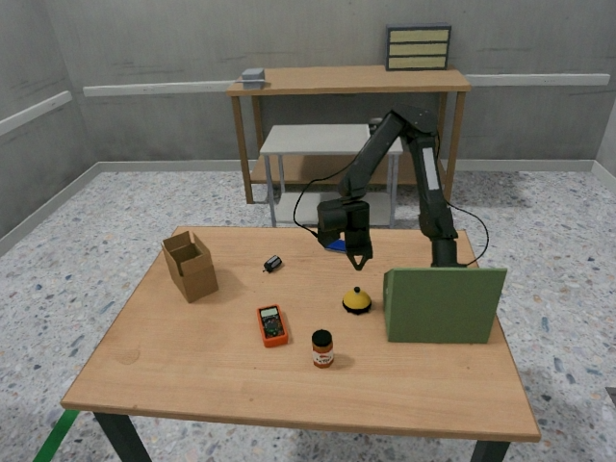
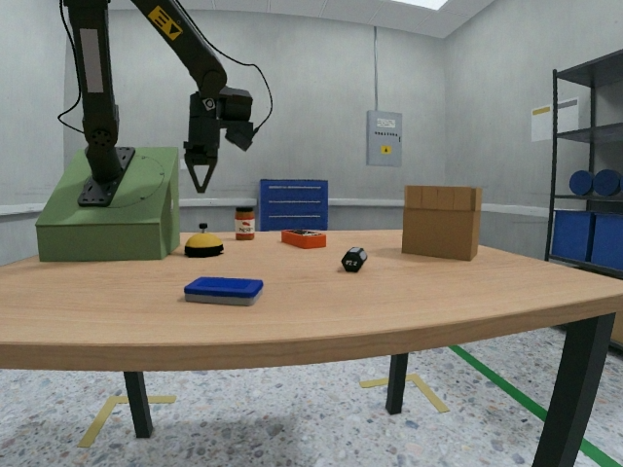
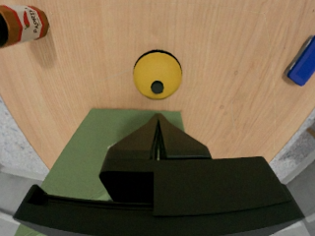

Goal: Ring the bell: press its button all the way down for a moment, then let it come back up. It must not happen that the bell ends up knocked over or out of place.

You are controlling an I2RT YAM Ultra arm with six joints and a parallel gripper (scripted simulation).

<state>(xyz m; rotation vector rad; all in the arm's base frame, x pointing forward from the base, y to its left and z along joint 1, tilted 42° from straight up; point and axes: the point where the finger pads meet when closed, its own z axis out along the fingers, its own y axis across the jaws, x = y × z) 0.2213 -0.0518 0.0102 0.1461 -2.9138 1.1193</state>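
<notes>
Now: the button 80 mm below my hand. Also, from my hand: blue-topped flat block: 70 mm ahead, 280 mm to the right, 130 mm below; then bell: 100 mm below; then jar: 80 mm ahead, 210 mm to the left, 100 mm below.
</notes>
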